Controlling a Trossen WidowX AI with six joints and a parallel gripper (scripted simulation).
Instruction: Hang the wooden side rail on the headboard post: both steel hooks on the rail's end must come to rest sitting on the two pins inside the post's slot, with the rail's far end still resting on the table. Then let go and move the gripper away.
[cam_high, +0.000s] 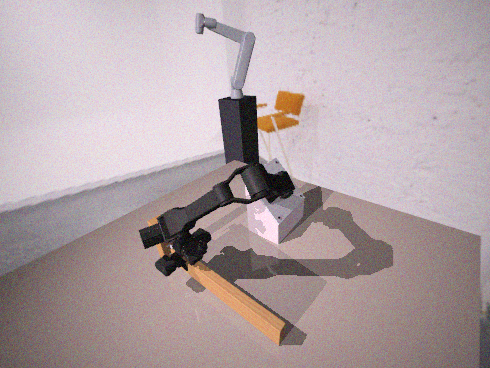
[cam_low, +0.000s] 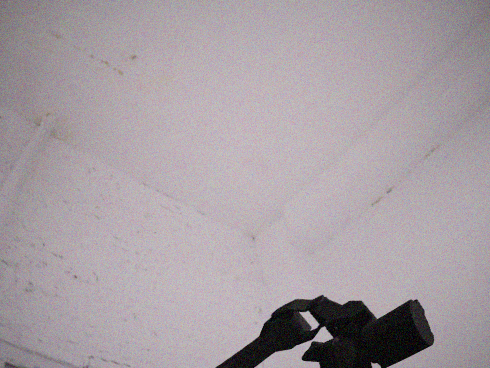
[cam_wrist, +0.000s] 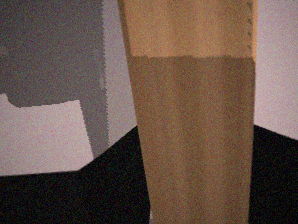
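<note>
Right now my gripper tip is 140 mm to the left of the headboard post and 40 mm below it.
</note>
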